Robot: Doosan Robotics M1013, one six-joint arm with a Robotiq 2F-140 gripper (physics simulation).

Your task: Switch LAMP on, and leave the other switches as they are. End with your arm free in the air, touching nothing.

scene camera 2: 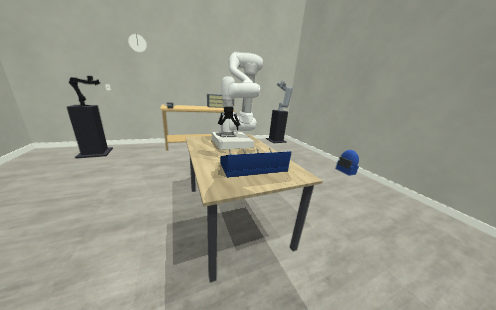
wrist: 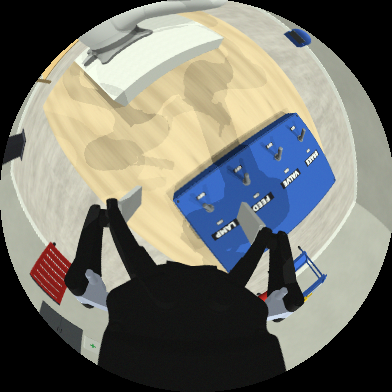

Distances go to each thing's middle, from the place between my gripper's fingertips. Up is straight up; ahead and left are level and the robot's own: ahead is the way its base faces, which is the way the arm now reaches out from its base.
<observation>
Right now my hand is 190 mm short of the blue switch panel [scene camera 2: 235, 165], 160 mm to the right of it and 160 mm above it.
</observation>
